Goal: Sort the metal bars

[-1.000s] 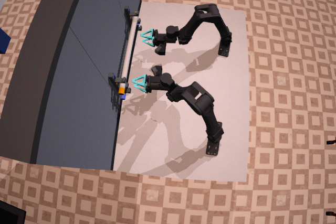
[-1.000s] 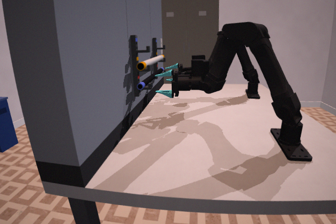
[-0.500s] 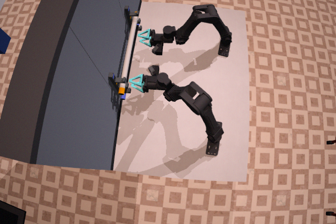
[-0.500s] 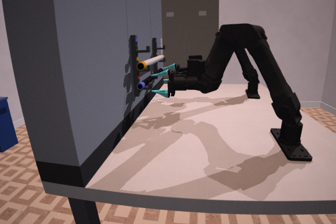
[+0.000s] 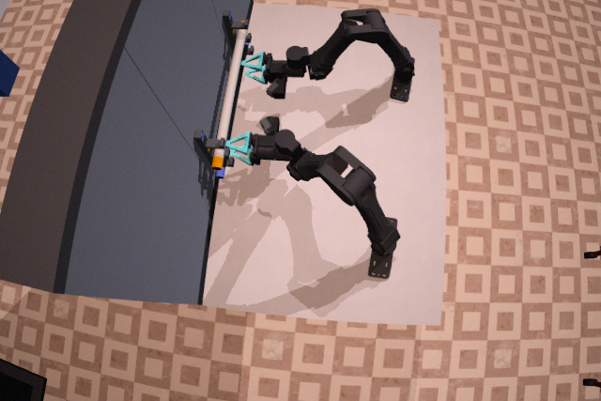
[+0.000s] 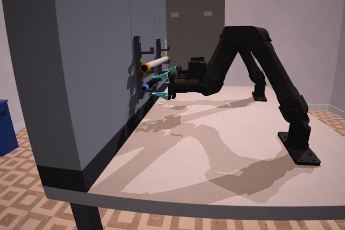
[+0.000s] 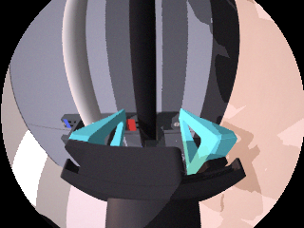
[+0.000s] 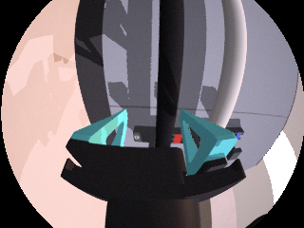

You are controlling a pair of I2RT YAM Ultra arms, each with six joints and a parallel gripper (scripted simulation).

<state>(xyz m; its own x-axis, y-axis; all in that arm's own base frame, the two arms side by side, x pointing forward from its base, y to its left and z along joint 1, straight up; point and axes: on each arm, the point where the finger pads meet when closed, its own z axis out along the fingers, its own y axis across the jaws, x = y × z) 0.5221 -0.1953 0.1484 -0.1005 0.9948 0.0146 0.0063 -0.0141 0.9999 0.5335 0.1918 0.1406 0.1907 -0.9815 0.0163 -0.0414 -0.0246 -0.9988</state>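
Right now my right hand is 140 mm to the right of the dark metal bar and 20 mm below it. Round my right hand: pale metal bar (130 mm to the left, 90 mm above); tall grey wall panel (100 mm ahead, 190 mm to the left, 280 mm above).
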